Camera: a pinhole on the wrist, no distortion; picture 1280 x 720 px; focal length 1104.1 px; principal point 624.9 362.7 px. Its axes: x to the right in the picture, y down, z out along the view. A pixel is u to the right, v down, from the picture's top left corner.
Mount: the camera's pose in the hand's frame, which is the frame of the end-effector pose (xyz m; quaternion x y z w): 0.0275 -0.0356 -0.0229 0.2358 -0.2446 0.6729 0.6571
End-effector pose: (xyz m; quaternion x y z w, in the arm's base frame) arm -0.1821 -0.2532 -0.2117 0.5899 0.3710 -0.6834 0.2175
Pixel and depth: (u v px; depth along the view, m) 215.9 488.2 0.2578
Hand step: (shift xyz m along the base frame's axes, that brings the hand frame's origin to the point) -0.2749 0.0858 0.0724
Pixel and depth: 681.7 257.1 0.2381
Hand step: -0.2497 -0.0097 0.0020
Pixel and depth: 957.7 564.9 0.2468
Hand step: -0.2340 -0.0798 0.0603
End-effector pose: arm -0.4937 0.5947 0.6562 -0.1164 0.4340 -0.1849 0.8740
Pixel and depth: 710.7 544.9 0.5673
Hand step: 0.2327 -0.2825 0.4451
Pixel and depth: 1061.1 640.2 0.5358
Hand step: 0.3064 -0.1257 0.4723
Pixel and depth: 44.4 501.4 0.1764
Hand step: -0.0024 -0.1997 0.1068
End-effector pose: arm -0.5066 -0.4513 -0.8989 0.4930 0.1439 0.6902 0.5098
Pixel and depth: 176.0 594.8 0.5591
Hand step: 0.5343 0.0979 -0.3230
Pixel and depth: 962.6 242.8 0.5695
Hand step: 0.5856 0.0255 0.1078
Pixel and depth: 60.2 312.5 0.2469
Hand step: 0.2349 0.1357 -0.1409
